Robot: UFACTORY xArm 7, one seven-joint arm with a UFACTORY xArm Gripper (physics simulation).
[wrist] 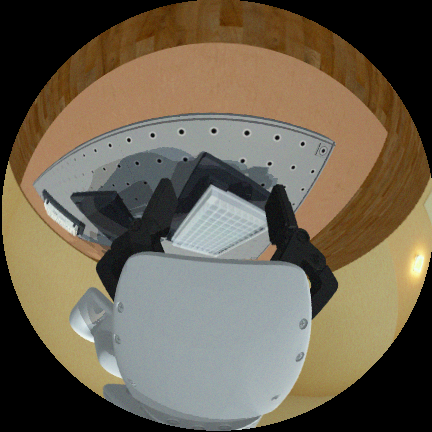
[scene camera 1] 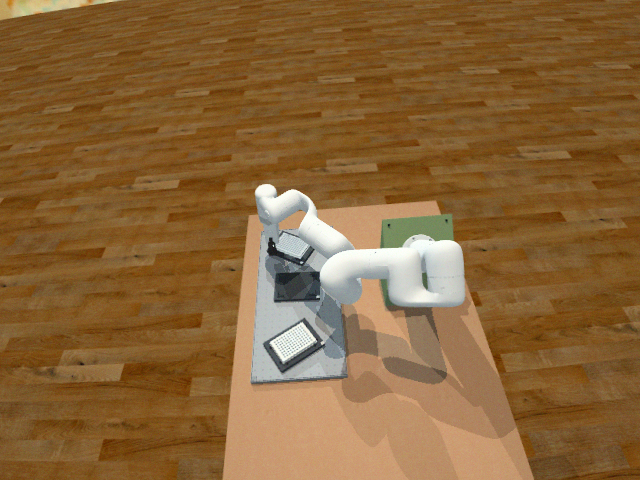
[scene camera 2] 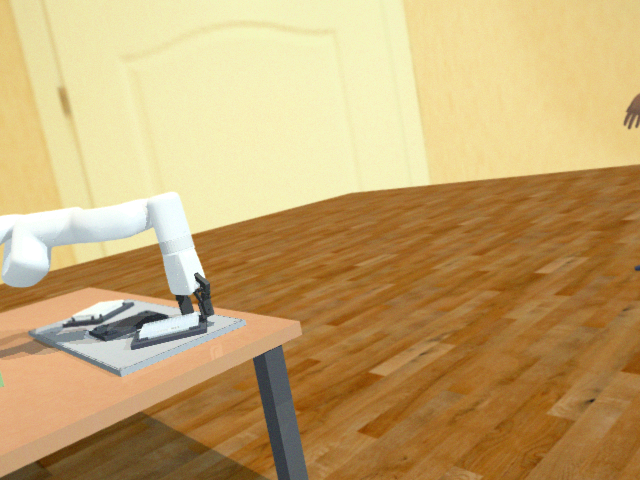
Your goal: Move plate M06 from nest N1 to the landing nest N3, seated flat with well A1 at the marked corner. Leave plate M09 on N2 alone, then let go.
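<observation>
A pale, translucent well plate [scene camera 1: 293, 245] [scene camera 2: 170, 325] [wrist: 220, 222] sits in a dark nest [scene camera 1: 305, 257] [scene camera 2: 170, 339] [wrist: 199, 169] at the far end of the grey board. My gripper [scene camera 1: 271, 250] [scene camera 2: 197, 314] [wrist: 220, 191] is open and empty, low at the outer end of this plate, with one finger on each side of it in the wrist view. The middle nest [scene camera 1: 297, 286] [wrist: 100, 205] is dark and holds no plate. A white plate [scene camera 1: 293, 342] [scene camera 2: 103, 308] [wrist: 60, 217] sits in the third nest [scene camera 1: 281, 365]. Plate labels, nest labels and A1 marks are too small to read.
The perforated grey board [scene camera 1: 268, 315] [wrist: 230, 145] carries the nests on the tan table [scene camera 1: 279, 423] [scene camera 2: 67, 408] [wrist: 215, 80]. The arm reaches over the board from the green base plate [scene camera 1: 413, 224]. Part of the arm overlaps the middle nest's edge in scene camera 1.
</observation>
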